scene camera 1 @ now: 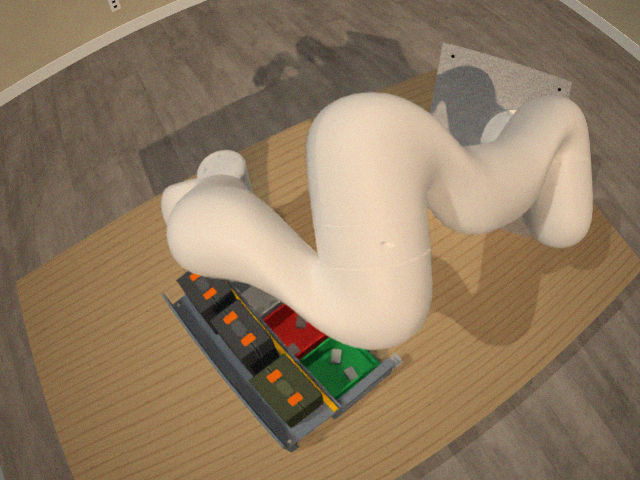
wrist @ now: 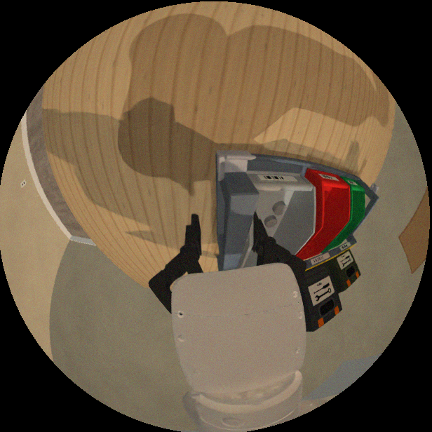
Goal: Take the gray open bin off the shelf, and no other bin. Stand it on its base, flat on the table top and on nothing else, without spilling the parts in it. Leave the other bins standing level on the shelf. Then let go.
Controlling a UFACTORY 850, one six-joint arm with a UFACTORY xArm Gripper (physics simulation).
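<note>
The gray open bin stands on the shelf at its end, beside the red bin. Two round gray parts show in it in the wrist view. The arm partly covers it in the scene view. The green bin stands beyond the red one. My gripper is open and empty. In the wrist view its right finger overlaps the gray bin's near side, and its left finger shows over the table outside the shelf's end panel. The scene view hides the fingers behind the arm.
Two dark cases and an olive case stand in a row behind the yellow strip. The wooden table extends around the shelf. The arm passes over the bins.
</note>
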